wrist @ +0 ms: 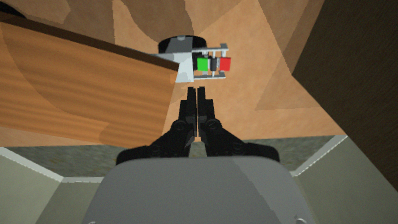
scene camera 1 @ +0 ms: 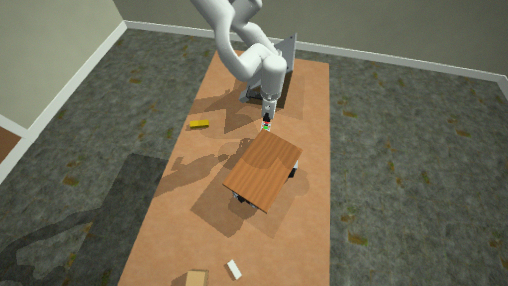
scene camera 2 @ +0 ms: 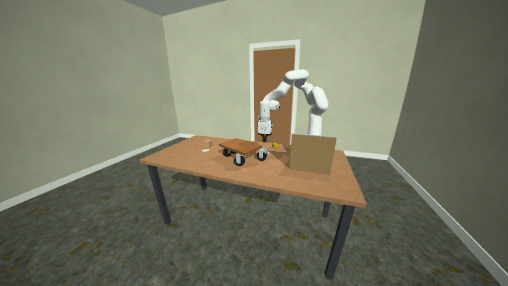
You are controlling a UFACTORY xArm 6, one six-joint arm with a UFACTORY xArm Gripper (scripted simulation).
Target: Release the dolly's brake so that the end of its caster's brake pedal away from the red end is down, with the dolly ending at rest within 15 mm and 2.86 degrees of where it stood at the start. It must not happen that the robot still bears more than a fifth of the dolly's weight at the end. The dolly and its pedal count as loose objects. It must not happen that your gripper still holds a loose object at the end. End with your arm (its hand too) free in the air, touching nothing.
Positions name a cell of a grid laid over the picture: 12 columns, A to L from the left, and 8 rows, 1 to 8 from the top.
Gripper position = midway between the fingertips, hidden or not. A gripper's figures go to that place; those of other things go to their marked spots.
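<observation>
My gripper (wrist: F4) sits 140 mm from the lens, and there's a caster (wrist: F2) too, that one being 200 mm from the lens.
</observation>
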